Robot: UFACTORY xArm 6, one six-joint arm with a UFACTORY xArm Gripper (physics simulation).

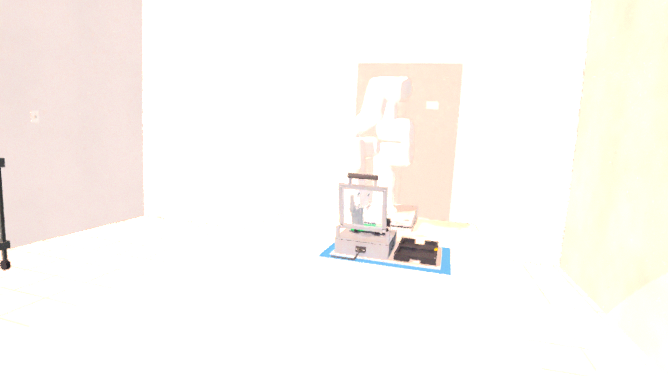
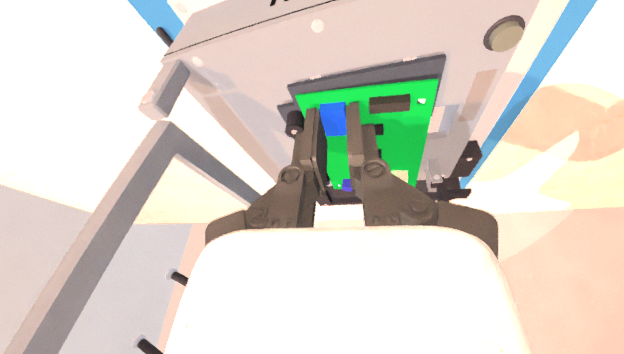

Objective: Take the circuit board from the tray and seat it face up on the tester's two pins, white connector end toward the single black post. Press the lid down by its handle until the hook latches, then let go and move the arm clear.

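Places are measured from the arm's base along level axes (x right, y ahead, z up), in centimetres.
Where they show: gripper, between the fingertips: (image 2: 335, 124).
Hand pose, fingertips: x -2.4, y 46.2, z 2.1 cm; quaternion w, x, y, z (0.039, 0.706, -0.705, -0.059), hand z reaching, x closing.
Things, the pixels of their top centre, and the offset from my fingertips. "pt": a spot on its surface instead. Level surfaces: height alone.
- dark plate, a spot on its surface: (image 2: 367, 75) pt dx +2.5, dy -1.9, dz -0.9 cm
- grey tester, a spot on its surface: (image 2: 240, 60) pt dx +3.9, dy +4.7, dz -1.8 cm
- black post, centre of its top: (image 2: 294, 132) dx +0.1, dy +2.5, dz +0.4 cm
- black tray, a spot on its surface: (image 1: 417, 256) pt dx -21.2, dy +3.3, dz -6.0 cm
- blue-edged mat, height of its surface: dz -7.6 cm
- round button, a spot on its surface: (image 2: 505, 35) pt dx +3.4, dy -8.0, dz -1.3 cm
- dark cable, a spot on its surface: (image 1: 345, 257) pt dx -0.2, dy +12.7, dz -7.0 cm
My gripper (image 2: 335, 124) is shut on the circuit board, with its fingers on both sides of the blue block. The green board (image 2: 400, 145) (image 1: 370, 225) is face up over the dark plate (image 2: 367, 75) on the grey tester (image 2: 240, 60) (image 1: 362, 246). A white pin tip shows in the hole by its brown part; the fingers hide the other side. Its pale connector (image 2: 400, 175) is at the end nearer the gripper body. A black post (image 2: 294, 123) stands left of the board. The lid (image 2: 107, 227) (image 1: 341, 206) is upright, its handle (image 1: 363, 176) on top. Black latch parts (image 2: 467, 159) are at right.
The black tray (image 1: 417, 256) lies beside the tester on a blue-edged mat (image 1: 446, 265) (image 2: 550, 55). A round button (image 2: 505, 35) is on the tester's top. A dark cable (image 1: 345, 257) runs at the tester's front. The raised lid frame is close to the gripper's left.
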